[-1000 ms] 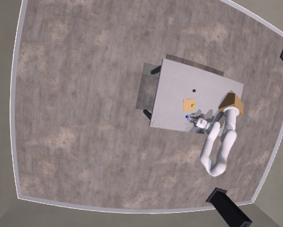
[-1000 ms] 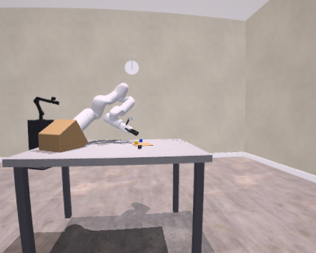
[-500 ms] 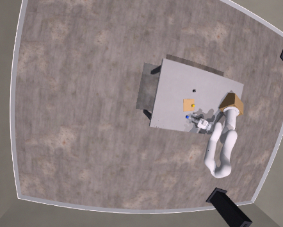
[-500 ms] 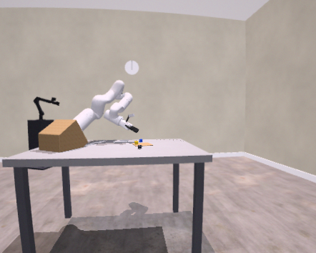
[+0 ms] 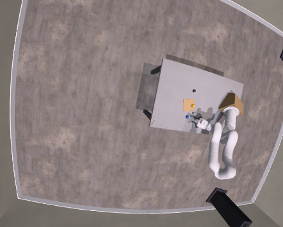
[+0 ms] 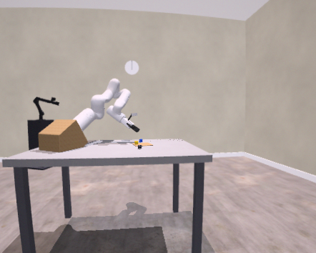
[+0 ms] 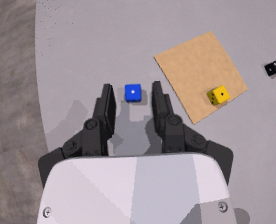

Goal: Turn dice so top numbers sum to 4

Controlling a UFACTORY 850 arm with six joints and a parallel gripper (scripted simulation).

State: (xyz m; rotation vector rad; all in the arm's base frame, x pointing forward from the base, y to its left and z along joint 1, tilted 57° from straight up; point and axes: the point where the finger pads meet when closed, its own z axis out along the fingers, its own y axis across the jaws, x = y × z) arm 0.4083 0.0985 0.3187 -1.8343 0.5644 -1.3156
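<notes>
Right now the blue die is 10 cm below my hand, 4 cm ahead of it and 1 cm to the left of it. From my hand the other things lie so: yellow die 14 cm to the right, 10 cm below, 4 cm ahead; tan mat 12 cm to the right, 11 cm below, 9 cm ahead; black die 30 cm to the right, 12 cm ahead, 10 cm below.
</notes>
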